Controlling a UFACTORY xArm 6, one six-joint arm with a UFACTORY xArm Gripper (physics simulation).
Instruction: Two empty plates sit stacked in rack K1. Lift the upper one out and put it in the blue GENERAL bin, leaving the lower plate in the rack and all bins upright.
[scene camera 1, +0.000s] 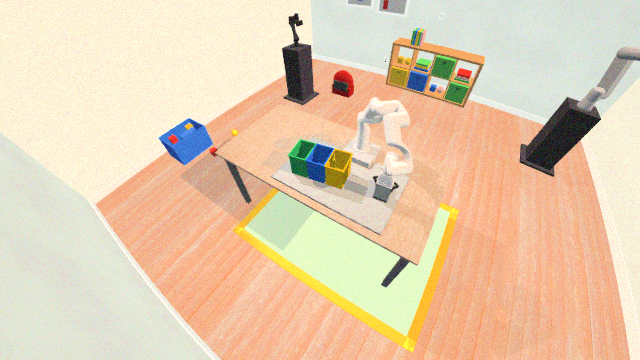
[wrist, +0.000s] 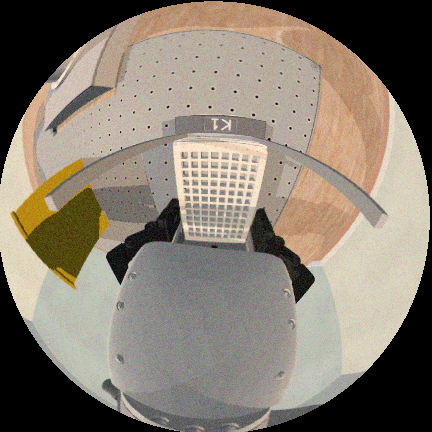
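Where they show: gripper, between the fingertips: (wrist: 216, 213); arm's base, origin of its link: (scene camera 1: 361, 147).
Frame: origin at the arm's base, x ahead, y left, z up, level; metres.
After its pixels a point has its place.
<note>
Rack K1 (scene camera 1: 383, 193) @[x 0.343, y 0.344, z 0.048 m] (wrist: 187, 125) @[x 0.206, y 0.279, z -0.015 m] is a grey holder near the right end of the pegboard. The upper plate (wrist: 220, 172) @[x 0.248, y 0.321, z 0.004 m], cream with a grid of square wells, lies in it; the lower plate is hidden beneath it. My gripper (scene camera 1: 385, 183) @[x 0.291, y 0.326, z 0.015 m] (wrist: 216, 213) @[x 0.291, y 0.326, z 0.015 m] is open at the rack, one black finger on each side of the plate, with nothing held. The blue bin (scene camera 1: 318, 172) @[x 0.444, y -0.083, z 0.064 m] stands upright between the green bin (scene camera 1: 299, 167) @[x 0.473, y -0.223, z 0.054 m] and the yellow bin (scene camera 1: 338, 176) @[x 0.415, y 0.055, z 0.087 m]. The yellow bin also shows at the left of the wrist view (wrist: 67, 232) @[x 0.342, y 0.069, z 0.070 m].
The bins and rack stand on a grey pegboard (scene camera 1: 350, 209) @[x 0.513, y 0.214, z -0.032 m] (wrist: 225, 75) @[x 0.133, y 0.306, z -0.032 m] on the wooden table (scene camera 1: 295, 120) @[x -0.038, y -0.710, z -0.045 m]. The arm's base (scene camera 1: 364, 156) @[x 0.076, y 0.070, z 0.003 m] is behind the bins. Two long grey bars (wrist: 115, 157) (wrist: 340, 182) curve out beside the rack in the wrist view.
</note>
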